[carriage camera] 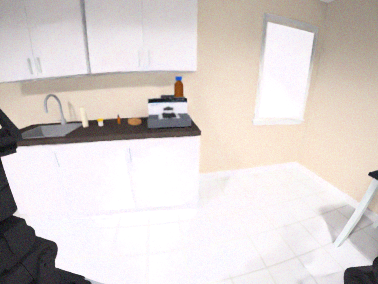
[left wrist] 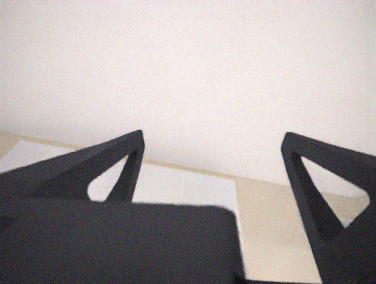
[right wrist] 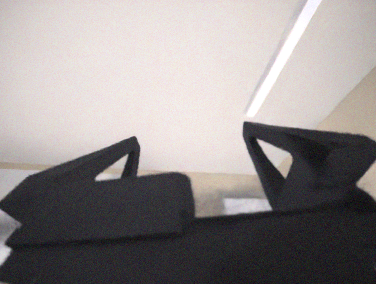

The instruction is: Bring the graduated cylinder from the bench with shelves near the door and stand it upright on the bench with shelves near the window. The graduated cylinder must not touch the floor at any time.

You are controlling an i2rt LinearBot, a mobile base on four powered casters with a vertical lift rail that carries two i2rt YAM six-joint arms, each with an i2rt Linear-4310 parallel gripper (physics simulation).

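Places are measured from the left arm's base along level axes (x ahead, y left, z up), in metres.
Where they show: left gripper, fingertip midpoint: point(left wrist: 211, 138); right gripper, fingertip midpoint: point(right wrist: 189, 135).
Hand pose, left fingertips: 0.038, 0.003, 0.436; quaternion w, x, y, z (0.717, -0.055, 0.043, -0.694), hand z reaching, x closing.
Observation:
Things, the pixels of their top centre, and the offset from my left fingertips, as dx, dy, dz. "spot": a spot on its surface instead.
- brown dish, surface spot: point(carriage camera: 134, 121) spot: +1.131, +0.266, -0.337
- brown bottle, surface spot: point(carriage camera: 178, 89) spot: +1.291, -0.110, -0.072
- pale table leg, surface spot: point(carriage camera: 356, 215) spot: +0.657, -1.598, -0.889
The graduated cylinder does not show in these views, and neither bench with shelves can be made out. My left gripper point(left wrist: 211, 138) is open and empty in the left wrist view, with its fingers wide apart against the ceiling. My right gripper point(right wrist: 189, 135) is open and empty in the right wrist view, also pointing up towards the ceiling. In the carriage view dark arm parts show at the left edge and at the bottom right corner.
A white counter point(carriage camera: 100, 175) with a dark top carries a sink point(carriage camera: 52, 131), small bottles, a brown dish point(carriage camera: 134, 121) and a grey device point(carriage camera: 169, 120); a brown bottle point(carriage camera: 178, 89) stands at the device. Wall cabinets point(carriage camera: 115, 35) hang above. A window point(carriage camera: 287, 72) and a pale table leg point(carriage camera: 356, 215) are at right.

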